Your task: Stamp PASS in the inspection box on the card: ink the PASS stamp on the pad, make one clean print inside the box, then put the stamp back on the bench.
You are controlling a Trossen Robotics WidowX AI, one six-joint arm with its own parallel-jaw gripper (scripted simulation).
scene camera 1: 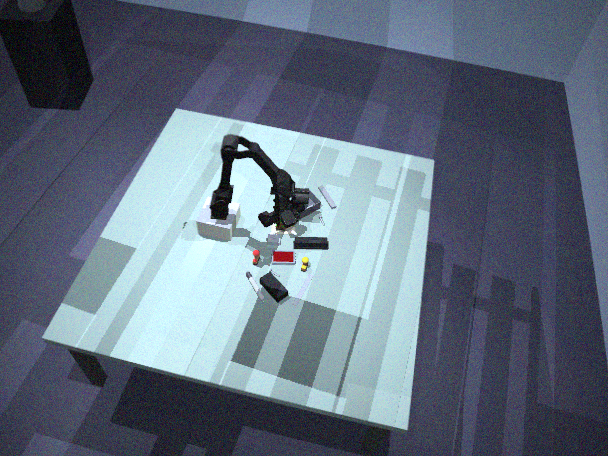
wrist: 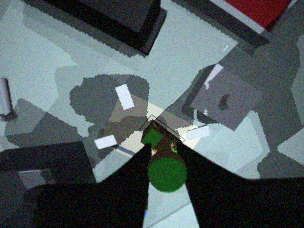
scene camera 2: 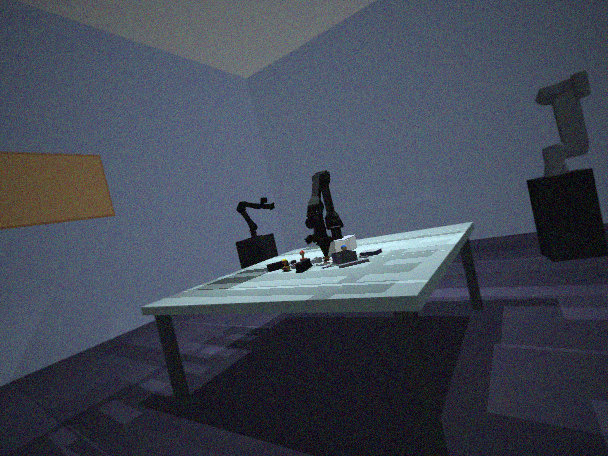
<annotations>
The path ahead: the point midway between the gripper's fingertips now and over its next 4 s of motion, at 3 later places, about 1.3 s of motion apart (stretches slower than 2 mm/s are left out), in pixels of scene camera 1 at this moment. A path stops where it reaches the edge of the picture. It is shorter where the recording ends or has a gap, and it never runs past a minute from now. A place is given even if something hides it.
The gripper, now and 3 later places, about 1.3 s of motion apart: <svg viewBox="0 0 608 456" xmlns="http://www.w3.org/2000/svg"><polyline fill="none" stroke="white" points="280,225 280,225 281,217 308,220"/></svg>
</annotations>
